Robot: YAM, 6 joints.
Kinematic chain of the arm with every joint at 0, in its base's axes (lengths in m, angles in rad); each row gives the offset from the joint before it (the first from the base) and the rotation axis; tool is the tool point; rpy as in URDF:
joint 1: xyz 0 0 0.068 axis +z
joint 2: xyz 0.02 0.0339 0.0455 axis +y
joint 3: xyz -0.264 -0.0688 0 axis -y
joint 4: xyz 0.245 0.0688 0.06 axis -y
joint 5: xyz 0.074 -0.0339 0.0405 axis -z
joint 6: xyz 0.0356 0 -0.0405 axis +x
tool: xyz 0 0 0 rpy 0 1.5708 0
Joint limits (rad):
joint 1: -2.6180..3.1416
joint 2: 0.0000..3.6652
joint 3: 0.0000..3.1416
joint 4: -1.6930..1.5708
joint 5: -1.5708..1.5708
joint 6: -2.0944..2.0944
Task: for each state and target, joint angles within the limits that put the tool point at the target. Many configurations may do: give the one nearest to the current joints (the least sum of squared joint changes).
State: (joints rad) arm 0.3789 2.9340 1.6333 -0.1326 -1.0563 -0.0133
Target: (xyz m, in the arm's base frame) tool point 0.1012 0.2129 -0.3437
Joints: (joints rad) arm 0.9991 3.5932 1.7851 -0.0288 -1.0069 -0.0133
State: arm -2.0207 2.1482 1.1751 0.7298 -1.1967 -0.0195
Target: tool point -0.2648 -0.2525 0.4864
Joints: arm -2.4683 1.6967 1.6519 0.8157 -1.1347 -0.0195
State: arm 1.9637 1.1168 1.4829 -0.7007 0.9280 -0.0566
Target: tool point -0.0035 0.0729 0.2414
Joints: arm 1.9926 0.5513 0.6385 -1.3023 0.8460 -0.0566
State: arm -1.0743 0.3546 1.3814 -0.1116 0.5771 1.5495
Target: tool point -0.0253 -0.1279 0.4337
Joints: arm -1.5940 0.6905 1.0284 -0.1977 0.6778 1.5495
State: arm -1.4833 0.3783 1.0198 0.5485 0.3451 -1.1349
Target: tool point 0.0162 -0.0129 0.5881
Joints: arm -1.1454 0.7319 1.3819 0.5811 -0.2682 -1.1349
